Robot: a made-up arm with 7 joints. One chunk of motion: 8 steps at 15 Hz.
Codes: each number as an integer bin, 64 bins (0 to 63) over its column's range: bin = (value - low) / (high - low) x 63, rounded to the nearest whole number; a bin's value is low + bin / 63 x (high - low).
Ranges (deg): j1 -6..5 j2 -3..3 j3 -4..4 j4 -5..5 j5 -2..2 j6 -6..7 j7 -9..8
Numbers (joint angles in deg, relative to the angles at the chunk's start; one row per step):
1: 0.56 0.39 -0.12 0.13 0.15 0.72 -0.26
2: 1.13 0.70 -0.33 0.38 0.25 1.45 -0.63
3: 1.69 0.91 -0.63 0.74 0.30 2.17 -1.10
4: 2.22 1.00 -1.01 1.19 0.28 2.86 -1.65
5: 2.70 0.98 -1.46 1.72 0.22 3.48 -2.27
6: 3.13 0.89 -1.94 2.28 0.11 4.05 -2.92
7: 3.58 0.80 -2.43 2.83 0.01 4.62 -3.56
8: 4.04 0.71 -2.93 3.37 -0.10 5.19 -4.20
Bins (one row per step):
1: 38 36 31 32 34 33 32
2: 41 39 29 34 35 36 31
3: 44 41 27 36 36 40 29
4: 47 42 24 39 36 43 27
5: 50 42 20 42 35 46 25
6: 52 41 16 46 33 49 23
7: 55 40 12 49 32 51 20
8: 58 39 8 53 30 54 18

